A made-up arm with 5 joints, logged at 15 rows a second.
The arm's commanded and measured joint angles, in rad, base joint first. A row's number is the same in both.
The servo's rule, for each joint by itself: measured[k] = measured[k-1] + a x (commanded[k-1-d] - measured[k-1]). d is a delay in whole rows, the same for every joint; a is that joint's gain. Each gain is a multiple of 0.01, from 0.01 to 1. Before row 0 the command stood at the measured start. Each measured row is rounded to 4 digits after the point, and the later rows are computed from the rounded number. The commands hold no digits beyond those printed.
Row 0, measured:
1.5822 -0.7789 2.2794 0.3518 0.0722
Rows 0 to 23, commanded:
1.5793 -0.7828 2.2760 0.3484 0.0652
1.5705 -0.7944 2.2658 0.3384 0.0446
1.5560 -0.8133 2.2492 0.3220 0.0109
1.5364 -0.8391 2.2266 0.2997 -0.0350
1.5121 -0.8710 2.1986 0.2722 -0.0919
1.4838 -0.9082 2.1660 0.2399 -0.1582
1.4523 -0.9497 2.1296 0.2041 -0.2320
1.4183 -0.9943 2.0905 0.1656 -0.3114
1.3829 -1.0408 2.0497 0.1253 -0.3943
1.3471 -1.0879 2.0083 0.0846 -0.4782
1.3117 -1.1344 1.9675 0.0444 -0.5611
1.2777 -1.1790 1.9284 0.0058 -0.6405
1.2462 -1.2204 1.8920 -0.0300 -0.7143
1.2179 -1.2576 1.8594 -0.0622 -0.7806
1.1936 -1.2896 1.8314 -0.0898 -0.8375
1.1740 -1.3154 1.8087 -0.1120 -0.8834
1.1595 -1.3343 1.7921 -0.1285 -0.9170
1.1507 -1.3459 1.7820 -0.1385 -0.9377
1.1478 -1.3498 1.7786 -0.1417 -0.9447
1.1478 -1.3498 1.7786 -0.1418 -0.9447
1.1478 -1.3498 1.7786 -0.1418 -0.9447
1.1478 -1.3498 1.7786 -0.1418 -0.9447
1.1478 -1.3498 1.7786 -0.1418 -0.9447
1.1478 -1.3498 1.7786 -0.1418 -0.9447
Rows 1 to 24, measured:
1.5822 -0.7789 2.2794 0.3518 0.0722
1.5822 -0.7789 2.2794 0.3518 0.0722
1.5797 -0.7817 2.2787 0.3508 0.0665
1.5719 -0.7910 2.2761 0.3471 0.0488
1.5584 -0.8073 2.2707 0.3396 0.0181
1.5397 -0.8305 2.2619 0.3276 -0.0249
1.5162 -0.8601 2.2492 0.3110 -0.0792
1.4887 -0.8952 2.2326 0.2897 -0.1432
1.4578 -0.9350 2.2120 0.2640 -0.2151
1.4242 -0.9783 2.1877 0.2345 -0.2931
1.3891 -1.0239 2.1601 0.2017 -0.3751
1.3534 -1.0706 2.1297 0.1666 -0.4586
1.3180 -1.1172 2.0973 0.1299 -0.5416
1.2837 -1.1623 2.0635 0.0927 -0.6217
1.2518 -1.2047 2.0292 0.0559 -0.6967
1.2230 -1.2433 1.9952 0.0205 -0.7647
1.1980 -1.2771 1.9624 -0.0126 -0.8237
1.1776 -1.3051 1.9317 -0.0424 -0.8721
1.1622 -1.3264 1.9038 -0.0682 -0.9085
1.1524 -1.3406 1.8794 -0.0893 -0.9322
1.1485 -1.3473 1.8592 -0.1050 -0.9423
1.1479 -1.3491 1.8431 -0.1160 -0.9442
1.1478 -1.3496 1.8302 -0.1237 -0.9446
1.1478 -1.3497 1.8199 -0.1291 -0.9447
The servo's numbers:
d 2
a 0.85 0.73 0.20 0.30 0.81

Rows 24 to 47, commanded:
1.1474 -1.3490 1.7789 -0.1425 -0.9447
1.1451 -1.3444 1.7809 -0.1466 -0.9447
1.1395 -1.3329 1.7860 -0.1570 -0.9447
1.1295 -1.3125 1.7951 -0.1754 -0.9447
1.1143 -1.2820 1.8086 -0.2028 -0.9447
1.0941 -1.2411 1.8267 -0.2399 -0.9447
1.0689 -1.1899 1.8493 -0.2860 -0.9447
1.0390 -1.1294 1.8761 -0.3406 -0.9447
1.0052 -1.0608 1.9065 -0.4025 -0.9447
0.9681 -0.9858 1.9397 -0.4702 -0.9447
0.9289 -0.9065 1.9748 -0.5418 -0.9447
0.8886 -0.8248 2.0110 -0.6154 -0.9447
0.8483 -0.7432 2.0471 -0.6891 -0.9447
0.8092 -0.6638 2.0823 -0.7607 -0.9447
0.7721 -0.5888 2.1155 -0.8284 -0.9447
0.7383 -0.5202 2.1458 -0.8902 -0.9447
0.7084 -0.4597 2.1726 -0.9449 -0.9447
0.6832 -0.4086 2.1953 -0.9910 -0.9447
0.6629 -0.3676 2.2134 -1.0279 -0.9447
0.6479 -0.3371 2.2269 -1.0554 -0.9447
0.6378 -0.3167 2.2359 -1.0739 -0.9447
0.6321 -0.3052 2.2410 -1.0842 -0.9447
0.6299 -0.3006 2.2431 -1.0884 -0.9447
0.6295 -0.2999 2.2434 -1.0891 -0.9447
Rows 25 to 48, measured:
1.1478 -1.3498 1.8116 -0.1329 -0.9447
1.1478 -1.3498 1.8050 -0.1356 -0.9447
1.1475 -1.3492 1.7998 -0.1377 -0.9447
1.1455 -1.3457 1.7960 -0.1404 -0.9447
1.1404 -1.3364 1.7940 -0.1454 -0.9447
1.1311 -1.3190 1.7942 -0.1544 -0.9447
1.1168 -1.2920 1.7971 -0.1689 -0.9447
1.0975 -1.2548 1.8030 -0.1902 -0.9447
1.0732 -1.2074 1.8123 -0.2189 -0.9447
1.0441 -1.1505 1.8251 -0.2554 -0.9447
1.0110 -1.0850 1.8414 -0.2995 -0.9447
0.9745 -1.0126 1.8611 -0.3507 -0.9447
0.9357 -0.9351 1.8838 -0.4080 -0.9447
0.8957 -0.8546 1.9092 -0.4702 -0.9447
0.8554 -0.7733 1.9368 -0.5359 -0.9447
0.8161 -0.6934 1.9659 -0.6033 -0.9447
0.7787 -0.6170 1.9958 -0.6708 -0.9447
0.7444 -0.5463 2.0258 -0.7366 -0.9447
0.7138 -0.4831 2.0552 -0.7991 -0.9447
0.6878 -0.4287 2.0832 -0.8567 -0.9447
0.6666 -0.3841 2.1092 -0.9081 -0.9447
0.6507 -0.3498 2.1327 -0.9523 -0.9447
0.6397 -0.3256 2.1533 -0.9888 -0.9447
0.6332 -0.3107 2.1708 -1.0174 -0.9447

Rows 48 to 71, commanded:
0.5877 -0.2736 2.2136 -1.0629 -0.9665
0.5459 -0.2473 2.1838 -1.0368 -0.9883
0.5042 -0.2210 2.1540 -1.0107 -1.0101
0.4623 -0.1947 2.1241 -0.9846 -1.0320
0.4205 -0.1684 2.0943 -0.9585 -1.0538
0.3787 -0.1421 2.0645 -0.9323 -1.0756
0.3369 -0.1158 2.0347 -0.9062 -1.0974
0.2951 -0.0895 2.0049 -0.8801 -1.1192
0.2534 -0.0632 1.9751 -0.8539 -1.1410
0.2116 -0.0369 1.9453 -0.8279 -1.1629
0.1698 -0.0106 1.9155 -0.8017 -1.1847
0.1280 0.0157 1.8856 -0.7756 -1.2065
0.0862 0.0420 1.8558 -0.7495 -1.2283
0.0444 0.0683 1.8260 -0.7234 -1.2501
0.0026 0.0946 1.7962 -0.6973 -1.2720
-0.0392 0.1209 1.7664 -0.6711 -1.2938
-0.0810 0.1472 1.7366 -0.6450 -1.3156
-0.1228 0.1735 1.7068 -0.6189 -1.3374
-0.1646 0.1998 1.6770 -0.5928 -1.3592
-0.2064 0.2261 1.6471 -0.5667 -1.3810
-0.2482 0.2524 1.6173 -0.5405 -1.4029
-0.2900 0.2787 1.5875 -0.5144 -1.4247
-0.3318 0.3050 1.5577 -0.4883 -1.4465
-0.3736 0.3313 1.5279 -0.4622 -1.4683
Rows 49 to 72, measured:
0.6304 -0.3033 2.1853 -1.0387 -0.9447
0.6296 -0.3008 2.1969 -1.0538 -0.9447
0.5940 -0.2809 2.2002 -1.0565 -0.9624
0.5531 -0.2564 2.1969 -1.0506 -0.9834
0.5115 -0.2306 2.1883 -1.0386 -1.0050
0.4697 -0.2044 2.1755 -1.0224 -1.0269
0.4279 -0.1781 2.1593 -1.0032 -1.0487
0.3861 -0.1518 2.1403 -0.9819 -1.0705
0.3443 -0.1255 2.1192 -0.9592 -1.0923
0.3025 -0.0992 2.0963 -0.9355 -1.1141
0.2608 -0.0729 2.0721 -0.9110 -1.1359
0.2190 -0.0466 2.0467 -0.8861 -1.1578
0.1772 -0.0203 2.0205 -0.8608 -1.1796
0.1354 0.0060 1.9935 -0.8352 -1.2014
0.0936 0.0323 1.9660 -0.8095 -1.2232
0.0518 0.0586 1.9380 -0.7837 -1.2450
0.0100 0.0849 1.9096 -0.7578 -1.2669
-0.0318 0.1112 1.8810 -0.7318 -1.2887
-0.0736 0.1375 1.8521 -0.7058 -1.3105
-0.1154 0.1638 1.8230 -0.6797 -1.3323
-0.1572 0.1901 1.7938 -0.6536 -1.3541
-0.1990 0.2164 1.7645 -0.6275 -1.3759
-0.2408 0.2427 1.7351 -0.6014 -1.3978
-0.2826 0.2690 1.7056 -0.5753 -1.4196

